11 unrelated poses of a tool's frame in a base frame.
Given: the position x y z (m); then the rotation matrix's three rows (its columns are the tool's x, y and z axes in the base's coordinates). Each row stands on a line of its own.
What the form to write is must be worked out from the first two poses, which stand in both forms.
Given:
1:
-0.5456 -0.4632 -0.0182
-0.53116 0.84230 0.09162
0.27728 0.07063 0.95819
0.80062 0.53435 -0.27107
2:
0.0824 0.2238 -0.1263
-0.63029 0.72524 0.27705
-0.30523 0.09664 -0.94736
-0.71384 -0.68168 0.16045
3:
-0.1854 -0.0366 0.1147
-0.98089 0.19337 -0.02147
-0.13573 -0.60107 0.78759
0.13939 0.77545 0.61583
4:
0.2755 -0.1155 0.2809
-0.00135 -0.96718 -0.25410
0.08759 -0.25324 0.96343
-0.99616 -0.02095 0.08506
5:
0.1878 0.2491 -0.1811
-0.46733 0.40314 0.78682
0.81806 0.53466 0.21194
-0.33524 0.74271 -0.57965
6:
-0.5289 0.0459 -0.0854
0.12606 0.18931 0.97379
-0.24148 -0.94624 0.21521
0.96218 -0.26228 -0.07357
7:
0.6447 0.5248 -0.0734
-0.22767 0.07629 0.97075
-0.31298 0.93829 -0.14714
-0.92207 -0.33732 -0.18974
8:
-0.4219 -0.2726 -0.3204
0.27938 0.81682 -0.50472
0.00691 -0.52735 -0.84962
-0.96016 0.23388 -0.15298
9:
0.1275 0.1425 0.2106
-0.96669 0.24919 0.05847
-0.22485 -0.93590 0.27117
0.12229 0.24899 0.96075
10:
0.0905 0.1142 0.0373
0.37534 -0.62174 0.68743
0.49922 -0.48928 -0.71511
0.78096 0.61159 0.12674
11:
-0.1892 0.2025 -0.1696
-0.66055 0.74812 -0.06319
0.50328 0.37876 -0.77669
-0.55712 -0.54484 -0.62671
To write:
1: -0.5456 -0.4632 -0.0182 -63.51 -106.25 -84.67
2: 0.0824 0.2238 -0.1263 24.37 90.88 -94.51
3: -0.1854 -0.0366 0.1147 -5.61 -74.37 -152.15
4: 0.2755 -0.1155 0.2809 -76.32 57.53 81.78
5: 0.1878 0.2491 -0.1811 56.42 119.28 44.11
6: -0.5289 0.0459 -0.0854 -119.70 2.91 -107.99
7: 0.6447 0.5248 -0.0734 -10.17 101.24 -20.82
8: -0.4219 -0.2726 -0.3204 102.07 42.90 -76.30
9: 0.1275 0.1425 0.2106 -7.70 -22.15 -164.49
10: 0.0905 0.1142 0.0373 91.21 -6.43 77.06
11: -0.1892 0.2025 -0.1696 63.04 134.29 -66.57
